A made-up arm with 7 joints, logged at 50 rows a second.
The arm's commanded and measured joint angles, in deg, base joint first. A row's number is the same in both.
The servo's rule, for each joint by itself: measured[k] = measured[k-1] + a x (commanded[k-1-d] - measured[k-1]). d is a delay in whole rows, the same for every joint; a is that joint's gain. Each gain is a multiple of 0.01, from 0.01 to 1. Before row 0 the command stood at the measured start. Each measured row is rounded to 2 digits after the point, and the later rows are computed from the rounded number. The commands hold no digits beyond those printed.
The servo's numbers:
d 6
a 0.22 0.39 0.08 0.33 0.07 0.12 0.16
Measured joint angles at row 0:
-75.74 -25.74 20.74 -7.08 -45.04 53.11 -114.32
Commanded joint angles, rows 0 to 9:
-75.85 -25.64 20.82 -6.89 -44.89 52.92 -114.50
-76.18 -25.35 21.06 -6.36 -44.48 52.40 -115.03
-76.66 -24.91 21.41 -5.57 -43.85 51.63 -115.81
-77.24 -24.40 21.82 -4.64 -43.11 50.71 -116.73
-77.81 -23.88 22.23 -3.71 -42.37 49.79 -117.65
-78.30 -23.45 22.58 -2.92 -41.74 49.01 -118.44
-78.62 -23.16 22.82 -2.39 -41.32 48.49 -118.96
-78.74 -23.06 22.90 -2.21 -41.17 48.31 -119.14
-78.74 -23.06 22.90 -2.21 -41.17 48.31 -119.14
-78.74 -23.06 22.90 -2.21 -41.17 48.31 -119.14
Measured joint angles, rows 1 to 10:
-75.74 -25.74 20.74 -7.08 -45.04 53.11 -114.32
-75.74 -25.74 20.74 -7.08 -45.04 53.11 -114.32
-75.74 -25.74 20.74 -7.08 -45.04 53.11 -114.32
-75.74 -25.74 20.74 -7.08 -45.04 53.11 -114.32
-75.74 -25.74 20.74 -7.08 -45.04 53.11 -114.32
-75.74 -25.74 20.74 -7.08 -45.04 53.11 -114.32
-75.76 -25.70 20.75 -7.02 -45.03 53.09 -114.35
-75.85 -25.56 20.77 -6.80 -44.99 53.01 -114.46
-76.03 -25.31 20.82 -6.39 -44.91 52.84 -114.68
-76.30 -24.96 20.90 -5.81 -44.78 52.58 -115.01

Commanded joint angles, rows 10 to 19:
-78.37 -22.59 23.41 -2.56 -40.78 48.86 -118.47
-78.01 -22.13 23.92 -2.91 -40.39 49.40 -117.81
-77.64 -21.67 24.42 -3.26 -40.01 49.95 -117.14
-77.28 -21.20 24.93 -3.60 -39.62 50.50 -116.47
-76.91 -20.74 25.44 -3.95 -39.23 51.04 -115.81
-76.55 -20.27 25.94 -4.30 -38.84 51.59 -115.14
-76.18 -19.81 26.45 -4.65 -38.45 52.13 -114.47
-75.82 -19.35 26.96 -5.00 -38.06 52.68 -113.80
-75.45 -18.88 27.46 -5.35 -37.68 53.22 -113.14
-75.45 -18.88 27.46 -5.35 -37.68 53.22 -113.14
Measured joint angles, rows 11 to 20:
-76.63 -24.54 21.01 -5.12 -44.61 52.25 -115.43
-77.00 -24.11 21.14 -4.39 -44.41 51.86 -115.91
-77.36 -23.74 21.27 -3.73 -44.19 51.46 -116.40
-77.66 -23.47 21.40 -3.23 -43.98 51.08 -116.84
-77.90 -23.31 21.52 -2.89 -43.78 50.75 -117.21
-78.08 -23.21 21.63 -2.67 -43.60 50.46 -117.52
-78.14 -22.97 21.77 -2.63 -43.40 50.27 -117.67
-78.11 -22.64 21.94 -2.72 -43.19 50.17 -117.69
-78.01 -22.26 22.14 -2.90 -42.97 50.14 -117.60
-77.85 -21.85 22.36 -3.13 -42.74 50.18 -117.42

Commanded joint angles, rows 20 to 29:
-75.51 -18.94 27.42 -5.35 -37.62 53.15 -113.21
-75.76 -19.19 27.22 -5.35 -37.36 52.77 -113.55
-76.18 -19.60 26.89 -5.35 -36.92 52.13 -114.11
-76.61 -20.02 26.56 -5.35 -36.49 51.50 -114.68
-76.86 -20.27 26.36 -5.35 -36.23 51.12 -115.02
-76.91 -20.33 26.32 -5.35 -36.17 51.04 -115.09
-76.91 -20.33 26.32 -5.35 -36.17 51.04 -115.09
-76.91 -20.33 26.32 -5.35 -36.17 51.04 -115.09
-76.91 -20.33 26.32 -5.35 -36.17 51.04 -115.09
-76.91 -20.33 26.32 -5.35 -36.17 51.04 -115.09
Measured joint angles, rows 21 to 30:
-77.64 -21.42 22.61 -3.40 -42.49 50.28 -117.16
-77.40 -20.97 22.88 -3.70 -42.23 50.44 -116.84
-77.13 -20.52 23.17 -4.01 -41.97 50.64 -116.46
-76.84 -20.06 23.47 -4.34 -41.70 50.88 -116.03
-76.53 -19.60 23.79 -4.67 -41.42 51.16 -115.57
-76.29 -19.32 24.08 -4.89 -41.16 51.41 -115.18
-76.12 -19.17 24.35 -5.04 -40.91 51.62 -114.86
-76.04 -19.18 24.58 -5.14 -40.66 51.76 -114.65
-76.07 -19.34 24.76 -5.21 -40.40 51.80 -114.56
-76.19 -19.61 24.90 -5.26 -40.13 51.76 -114.58

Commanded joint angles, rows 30 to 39:
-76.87 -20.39 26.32 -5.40 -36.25 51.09 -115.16
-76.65 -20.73 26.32 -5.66 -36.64 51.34 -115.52
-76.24 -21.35 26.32 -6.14 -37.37 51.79 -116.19
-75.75 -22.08 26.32 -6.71 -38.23 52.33 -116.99
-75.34 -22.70 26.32 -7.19 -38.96 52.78 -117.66
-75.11 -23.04 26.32 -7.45 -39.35 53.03 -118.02
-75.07 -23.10 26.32 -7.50 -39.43 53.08 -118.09
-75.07 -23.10 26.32 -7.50 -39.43 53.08 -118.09
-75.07 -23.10 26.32 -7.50 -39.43 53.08 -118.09
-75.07 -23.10 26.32 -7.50 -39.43 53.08 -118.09
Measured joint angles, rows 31 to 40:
-76.34 -19.87 25.02 -5.29 -39.86 51.68 -114.65
-76.47 -20.05 25.12 -5.31 -39.60 51.60 -114.72
-76.57 -20.16 25.22 -5.32 -39.36 51.53 -114.78
-76.64 -20.23 25.31 -5.33 -39.14 51.47 -114.83
-76.70 -20.27 25.39 -5.34 -38.93 51.42 -114.87
-76.75 -20.29 25.46 -5.34 -38.74 51.37 -114.91
-76.78 -20.33 25.53 -5.36 -38.57 51.34 -114.95
-76.75 -20.49 25.59 -5.46 -38.43 51.34 -115.04
-76.64 -20.83 25.65 -5.68 -38.36 51.39 -115.22
-76.44 -21.32 25.70 -6.02 -38.35 51.50 -115.50

